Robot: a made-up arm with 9 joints. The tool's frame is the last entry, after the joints.
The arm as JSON. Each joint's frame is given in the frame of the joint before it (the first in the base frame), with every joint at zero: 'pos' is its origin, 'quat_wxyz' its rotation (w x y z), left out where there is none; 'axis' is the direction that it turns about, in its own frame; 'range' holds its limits. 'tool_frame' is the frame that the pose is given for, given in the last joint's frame.
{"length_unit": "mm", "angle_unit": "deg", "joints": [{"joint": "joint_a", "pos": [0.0, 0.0, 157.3], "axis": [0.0, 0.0, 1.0], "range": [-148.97, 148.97]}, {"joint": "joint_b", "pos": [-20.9, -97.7, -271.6], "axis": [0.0, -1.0, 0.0], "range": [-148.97, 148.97]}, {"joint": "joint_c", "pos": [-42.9, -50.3, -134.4], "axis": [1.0, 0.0, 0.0], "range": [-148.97, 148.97]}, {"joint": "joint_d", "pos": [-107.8, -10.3, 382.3], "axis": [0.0, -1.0, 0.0], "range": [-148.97, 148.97]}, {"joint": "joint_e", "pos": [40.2, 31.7, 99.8], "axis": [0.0, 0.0, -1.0], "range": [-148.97, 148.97]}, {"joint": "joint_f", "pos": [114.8, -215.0, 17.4], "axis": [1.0, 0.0, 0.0], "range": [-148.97, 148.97]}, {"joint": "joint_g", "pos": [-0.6, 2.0, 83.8], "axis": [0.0, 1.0, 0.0], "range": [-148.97, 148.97]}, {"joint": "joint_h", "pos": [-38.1, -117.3, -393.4], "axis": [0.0, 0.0, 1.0], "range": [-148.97, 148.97]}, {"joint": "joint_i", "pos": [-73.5, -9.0, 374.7], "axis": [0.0, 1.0, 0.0], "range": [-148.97, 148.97]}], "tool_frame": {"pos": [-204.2, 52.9, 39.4]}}
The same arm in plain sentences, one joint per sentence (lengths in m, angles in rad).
The arm has nine revolute joints in a row. What follows holds with every joint at zero, and every direction is one of the base frame's. The first joint sits 0.1573 m along +z from the base frame's origin and rotates about +z, from -2.6000 to 2.6000 rad. The second joint sits 0.0209 m along -x and 0.0977 m along -y and 0.2716 m along -z from the first joint and rotates about -y, from -2.6000 to 2.6000 rad. The third joint sits 0.0429 m along -x and 0.0503 m along -y and 0.1344 m along -z from the second joint and rotates about +x, from -2.6000 to 2.6000 rad. The fourth joint sits 0.1078 m along -x and 0.0103 m along -y and 0.3823 m along +z from the third joint and rotates about -y, from -2.6000 to 2.6000 rad. The fifth joint sits 0.0402 m along +x and 0.0317 m along +y and 0.0998 m along +z from the fourth joint and rotates about -z, from -2.6000 to 2.6000 rad. The sixth joint sits 0.1148 m along +x and 0.2150 m along -y and 0.0174 m along +z from the fifth joint and rotates about +x, from -2.6000 to 2.6000 rad. The seventh joint sits 0.0006 m along -x and 0.0020 m along +y and 0.0838 m along +z from the sixth joint and rotates about +y, from -2.6000 to 2.6000 rad. The eighth joint sits 0.0381 m along -x and 0.1173 m along -y and 0.3934 m along -z from the seventh joint and rotates about +z, from -2.6000 to 2.6000 rad. The ninth joint sits 0.0735 m along -x and 0.0090 m along -y and 0.3747 m along +z from the eighth joint and rotates about +y, from -2.6000 to 2.6000 rad. The tool frame, which is the frame that the pose is given for, sits 0.2042 m along -x and 0.0529 m along +y and 0.0394 m along +z from the ninth joint; its axes are parallel to the base frame's.
